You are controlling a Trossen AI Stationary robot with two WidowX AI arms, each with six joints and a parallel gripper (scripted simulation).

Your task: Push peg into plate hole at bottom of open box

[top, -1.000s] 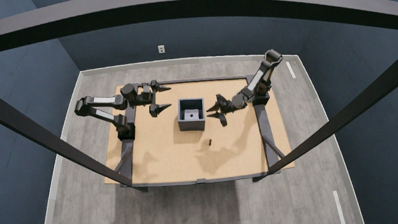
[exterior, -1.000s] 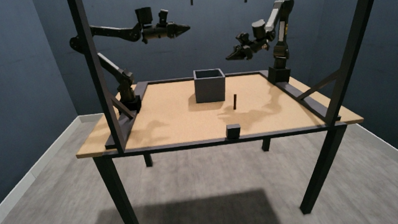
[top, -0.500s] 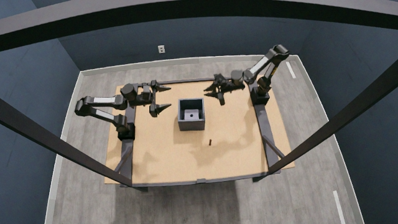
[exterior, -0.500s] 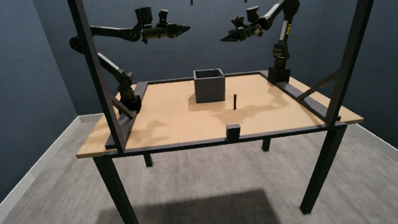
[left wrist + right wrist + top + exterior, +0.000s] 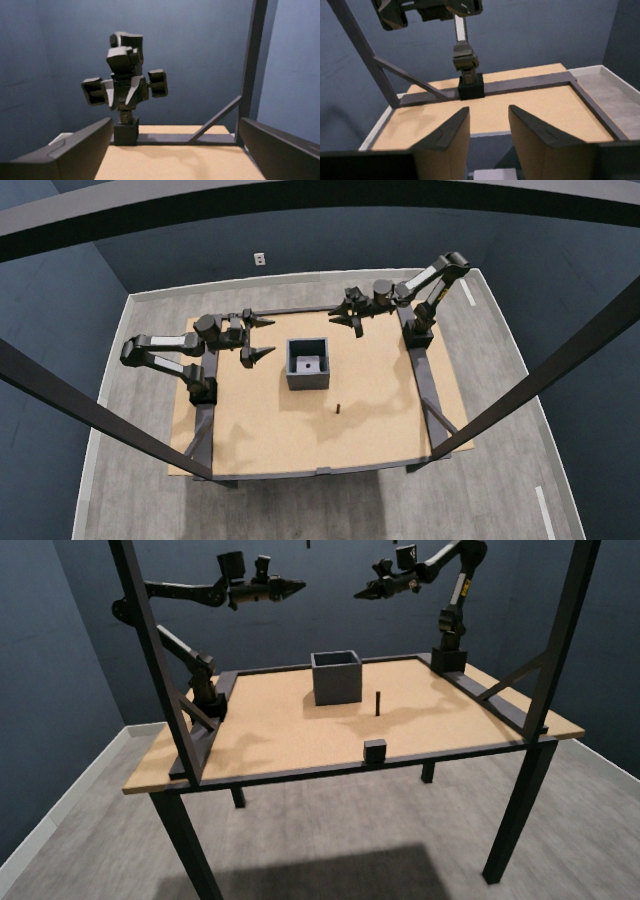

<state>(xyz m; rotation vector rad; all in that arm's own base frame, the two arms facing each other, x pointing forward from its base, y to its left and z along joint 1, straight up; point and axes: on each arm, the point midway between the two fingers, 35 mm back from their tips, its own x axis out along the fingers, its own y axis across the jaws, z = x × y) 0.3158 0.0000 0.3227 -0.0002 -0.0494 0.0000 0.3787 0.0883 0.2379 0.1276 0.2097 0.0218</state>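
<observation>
The dark brown peg lies 300 mm below my right hand, 200 mm behind it and 50 mm to the left of it. Also, from my right hand: light plate (290 mm below, 110 mm to the left).
</observation>
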